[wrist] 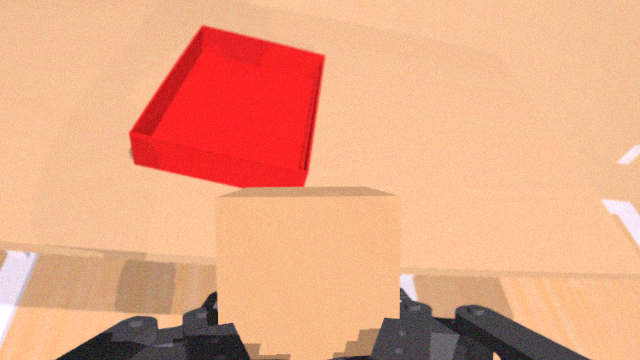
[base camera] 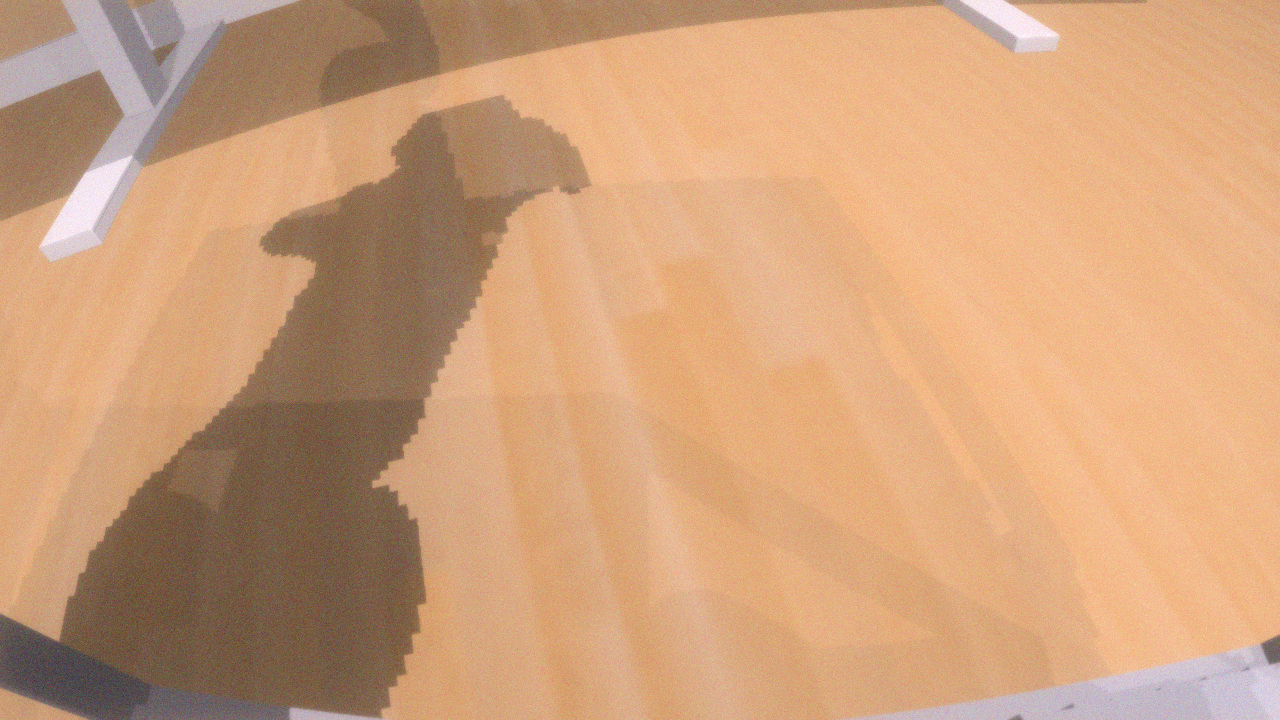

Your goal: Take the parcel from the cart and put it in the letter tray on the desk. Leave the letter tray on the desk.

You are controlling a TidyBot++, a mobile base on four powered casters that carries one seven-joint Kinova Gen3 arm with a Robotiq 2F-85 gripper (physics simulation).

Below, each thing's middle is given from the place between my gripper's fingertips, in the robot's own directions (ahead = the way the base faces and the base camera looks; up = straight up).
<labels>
I see the tan cardboard parcel [wrist: 295, 265] 20 mm behind my hand and 20 mm above it. Round my hand: red letter tray [wrist: 236, 110] (460 mm ahead, 150 mm to the left, 270 mm below).
</labels>
